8 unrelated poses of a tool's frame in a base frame.
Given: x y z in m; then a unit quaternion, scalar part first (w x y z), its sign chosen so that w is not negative.
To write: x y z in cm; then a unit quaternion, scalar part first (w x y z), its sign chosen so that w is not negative. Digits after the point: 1 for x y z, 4 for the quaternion.
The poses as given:
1: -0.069, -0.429, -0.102, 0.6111, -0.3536, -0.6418, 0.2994
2: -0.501, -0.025, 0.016, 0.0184, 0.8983, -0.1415, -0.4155
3: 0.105, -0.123, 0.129, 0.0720, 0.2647, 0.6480, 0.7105
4: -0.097, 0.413, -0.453, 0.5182, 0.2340, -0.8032, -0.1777
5: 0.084, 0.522, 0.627, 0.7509, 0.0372, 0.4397, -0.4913
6: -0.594, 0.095, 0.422, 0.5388, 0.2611, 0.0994, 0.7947
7: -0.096, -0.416, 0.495, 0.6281, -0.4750, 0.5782, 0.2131
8: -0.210, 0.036, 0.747, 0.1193, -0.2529, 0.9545, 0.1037
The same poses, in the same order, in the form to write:
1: -6.9, -42.9, -10.2, 0.6111, -0.3536, -0.6418, 0.2994
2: -50.1, -2.5, 1.6, 0.0184, 0.8983, -0.1415, -0.4155
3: 10.5, -12.3, 12.9, 0.0720, 0.2647, 0.6480, 0.7105
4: -9.7, 41.3, -45.3, 0.5182, 0.2340, -0.8032, -0.1777
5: 8.4, 52.2, 62.7, 0.7509, 0.0372, 0.4397, -0.4913
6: -59.4, 9.5, 42.2, 0.5388, 0.2611, 0.0994, 0.7947
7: -9.6, -41.6, 49.5, 0.6281, -0.4750, 0.5782, 0.2131
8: -21.0, 3.6, 74.7, 0.1193, -0.2529, 0.9545, 0.1037
